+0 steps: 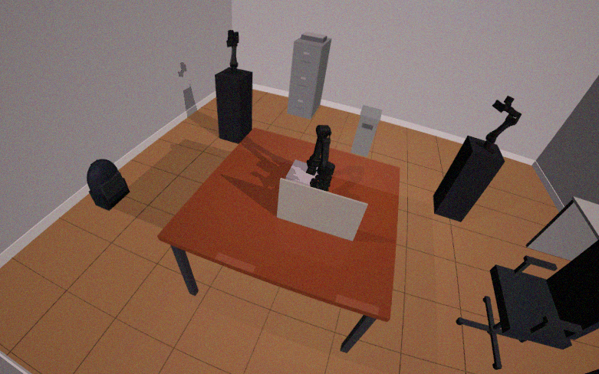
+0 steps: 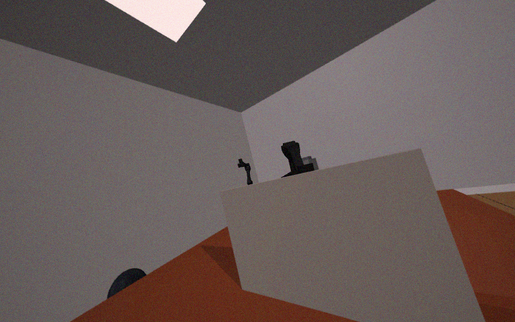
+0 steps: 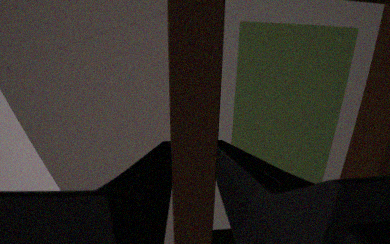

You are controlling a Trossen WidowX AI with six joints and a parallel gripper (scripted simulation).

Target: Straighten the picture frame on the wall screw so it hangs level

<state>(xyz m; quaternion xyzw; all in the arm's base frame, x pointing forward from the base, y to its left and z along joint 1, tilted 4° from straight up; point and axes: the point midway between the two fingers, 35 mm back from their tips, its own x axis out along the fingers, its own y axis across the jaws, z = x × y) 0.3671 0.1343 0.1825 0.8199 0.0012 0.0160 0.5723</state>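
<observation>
The brown picture frame is 1 cm ahead of my gripper tip, 1 cm to the left of it and 5 cm below it. The rest, counted from my gripper tip: grey wall panel: 2 cm ahead, 2 cm to the left, 6 cm below.
</observation>
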